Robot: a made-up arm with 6 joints.
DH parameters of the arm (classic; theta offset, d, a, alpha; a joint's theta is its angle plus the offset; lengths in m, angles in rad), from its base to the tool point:
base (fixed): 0 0.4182 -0.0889 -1.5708
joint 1: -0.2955 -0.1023 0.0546 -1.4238
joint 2: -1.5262 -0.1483 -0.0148 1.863
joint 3: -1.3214 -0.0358 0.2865 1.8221
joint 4: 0 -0.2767 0.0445 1.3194
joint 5: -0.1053 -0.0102 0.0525 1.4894
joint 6: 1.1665 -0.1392 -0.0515 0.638
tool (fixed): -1.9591 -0.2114 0 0
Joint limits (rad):
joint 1: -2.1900..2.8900
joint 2: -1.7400..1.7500
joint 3: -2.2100..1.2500
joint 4: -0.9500..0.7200
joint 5: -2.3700..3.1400
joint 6: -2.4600..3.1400
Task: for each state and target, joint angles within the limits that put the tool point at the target. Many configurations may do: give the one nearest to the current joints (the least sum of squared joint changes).
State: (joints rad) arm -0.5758 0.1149 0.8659 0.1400 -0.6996 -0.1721
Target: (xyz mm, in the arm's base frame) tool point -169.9 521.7 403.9
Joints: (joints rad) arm -0.7434 -0.2186 1.2500 -0.2170 -1.4771 -0.3373
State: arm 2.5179 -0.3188 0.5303 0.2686 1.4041 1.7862
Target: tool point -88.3 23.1 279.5
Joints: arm 2.8276 0.2536 0.0073 0.7200 1.4922 1.9378
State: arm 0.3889 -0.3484 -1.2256 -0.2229 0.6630 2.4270
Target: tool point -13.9 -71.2 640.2
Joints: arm 0.5549 -0.1998 -0.8970 0.4630 1.5217 2.3400
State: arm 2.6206 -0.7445 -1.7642 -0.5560 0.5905 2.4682
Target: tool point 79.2 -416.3 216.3
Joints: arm 2.4493 -0.7297 -1.2729 -0.2949 1.0772 2.3469
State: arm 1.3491 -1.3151 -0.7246 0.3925 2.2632 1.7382
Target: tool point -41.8 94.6 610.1
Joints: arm 1.3113 -0.8073 -0.2139 0.7200 1.9694 2.0098
